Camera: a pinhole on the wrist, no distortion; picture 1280 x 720 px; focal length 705.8 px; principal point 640.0 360.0 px. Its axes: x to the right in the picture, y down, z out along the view. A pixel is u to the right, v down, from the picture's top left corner.
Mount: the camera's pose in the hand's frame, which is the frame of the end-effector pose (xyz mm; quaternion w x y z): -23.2 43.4 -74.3 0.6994 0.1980 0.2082 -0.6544
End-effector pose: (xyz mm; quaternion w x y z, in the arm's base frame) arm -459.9 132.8 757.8 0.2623 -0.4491 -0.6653 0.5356
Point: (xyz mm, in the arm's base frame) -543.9 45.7 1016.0
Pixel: 1172 177
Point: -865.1 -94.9 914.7
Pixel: 652 322
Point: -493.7 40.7 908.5
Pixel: 1026 88
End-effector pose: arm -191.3 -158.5 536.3 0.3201 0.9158 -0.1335 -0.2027
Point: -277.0 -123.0 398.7
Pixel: 688 257
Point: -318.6 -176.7 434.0
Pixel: 467 178
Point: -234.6 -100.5 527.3
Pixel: 862 96
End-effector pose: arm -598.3 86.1 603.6 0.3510 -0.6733 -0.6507 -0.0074
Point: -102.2 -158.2 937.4
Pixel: behind the camera
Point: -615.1 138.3 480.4
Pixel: 159 402
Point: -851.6 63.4 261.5
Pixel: 372 22
